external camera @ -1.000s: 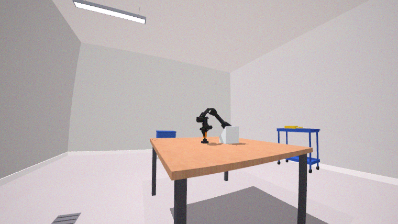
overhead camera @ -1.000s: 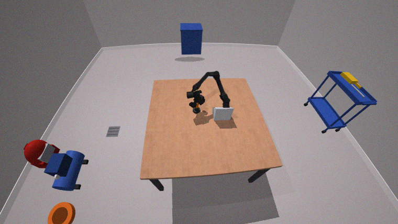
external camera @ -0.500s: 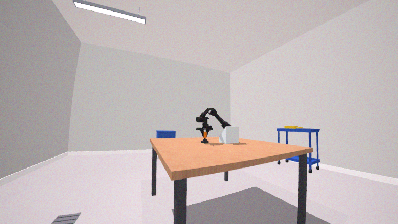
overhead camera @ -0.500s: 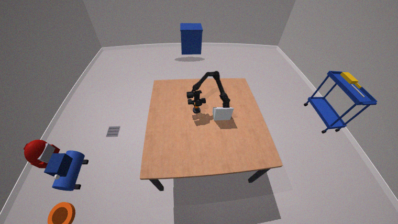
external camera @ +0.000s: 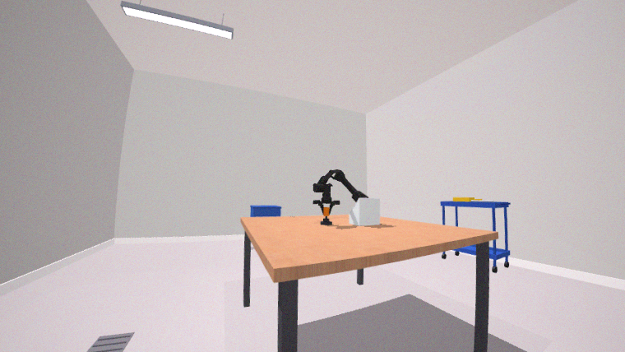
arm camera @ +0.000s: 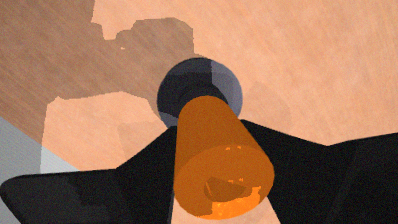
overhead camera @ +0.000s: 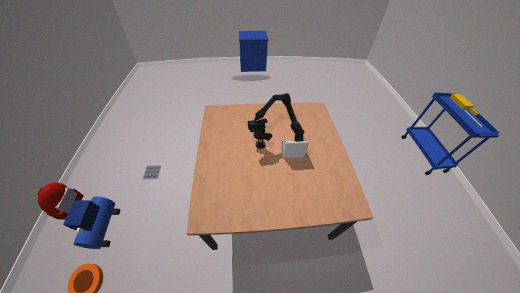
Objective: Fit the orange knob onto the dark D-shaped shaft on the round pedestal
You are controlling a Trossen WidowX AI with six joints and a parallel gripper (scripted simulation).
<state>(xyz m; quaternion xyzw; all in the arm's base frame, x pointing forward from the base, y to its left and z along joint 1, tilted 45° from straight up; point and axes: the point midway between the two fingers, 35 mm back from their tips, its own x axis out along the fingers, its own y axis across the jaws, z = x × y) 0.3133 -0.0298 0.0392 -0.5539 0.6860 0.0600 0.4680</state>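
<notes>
Right now my gripper tip is 20 mm below the orange knob. Round my gripper tip: dark round pedestal (40 mm below).
</notes>
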